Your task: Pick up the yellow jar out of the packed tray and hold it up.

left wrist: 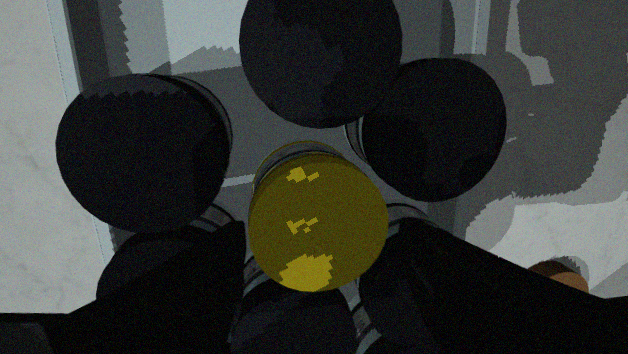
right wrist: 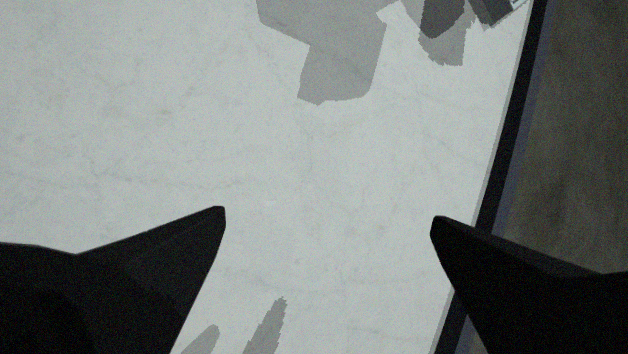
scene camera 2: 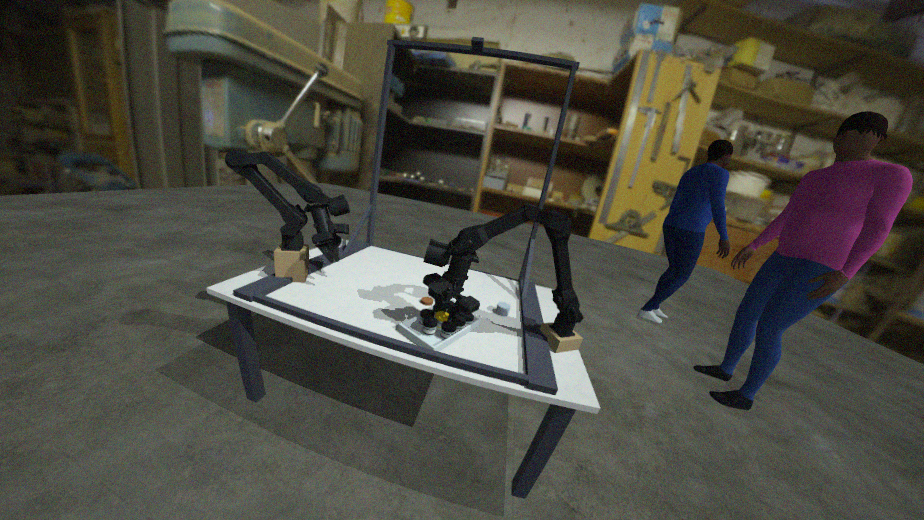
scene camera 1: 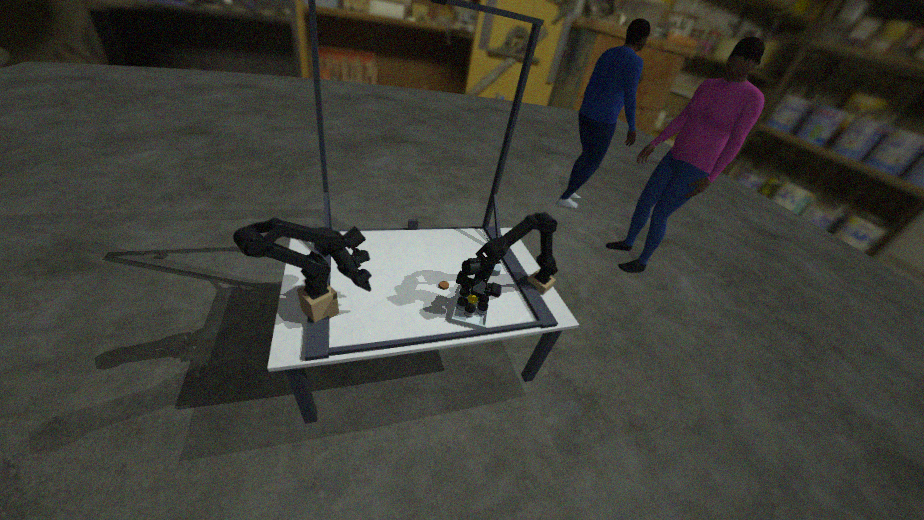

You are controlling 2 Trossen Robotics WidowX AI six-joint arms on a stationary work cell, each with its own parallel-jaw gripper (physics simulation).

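Places are measured from the left arm's base along level axes (x ahead, y left, z up), in millimetres.
Pixels of known places: left gripper, fingertip midpoint: (left wrist: 322,232) (scene camera 2: 442,315) (scene camera 1: 472,298); right gripper, fingertip midpoint: (right wrist: 330,221) (scene camera 2: 335,261) (scene camera 1: 365,286); left arm's base, link origin: (scene camera 2: 562,330) (scene camera 1: 542,278); right arm's base, link origin: (scene camera 2: 292,247) (scene camera 1: 316,290).
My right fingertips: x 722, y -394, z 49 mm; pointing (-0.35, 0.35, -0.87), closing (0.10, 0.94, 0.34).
Ahead of a thing's pixels: the offset from my right fingertips to its top centre. "pt": to the spot under its first point.
The yellow jar @(dy +274, dx -342, dz -49 mm) (scene camera 1: 472,299) (scene camera 2: 442,316) (left wrist: 320,215) stands among several black-lidded jars @(dy +328, dx -348, dz -49 mm) (scene camera 1: 483,306) @(dy +302, dx -297, dz -49 mm) (scene camera 2: 427,318) (left wrist: 142,155) in the pale tray (scene camera 2: 407,331) (left wrist: 61,50). Its round yellow lid is partly in shadow. My left gripper (scene camera 1: 473,294) (scene camera 2: 444,310) (left wrist: 322,232) is partly open over the tray; in the left wrist view its two dark fingertips lie on either side of the yellow lid, gripping nothing. How deep they reach is hard to tell. My right gripper (scene camera 1: 368,284) (scene camera 2: 333,258) (right wrist: 330,221) is wide open and empty, above the table at the picture's left, away from the tray.
A small orange-brown object @(dy +118, dx -331, dz -83 mm) (scene camera 1: 443,284) (scene camera 2: 426,300) (left wrist: 570,281) lies left of the tray in the scene views. A pale blue-grey cylinder @(dy +200, dx -604, dz -60 mm) (scene camera 2: 503,308) stands behind and right of it. A dark frame @(pt dy -75, dx -861, dz +586 mm) (scene camera 1: 517,109) (scene camera 2: 559,129) rises at the table's back. Two people stand beyond the table.
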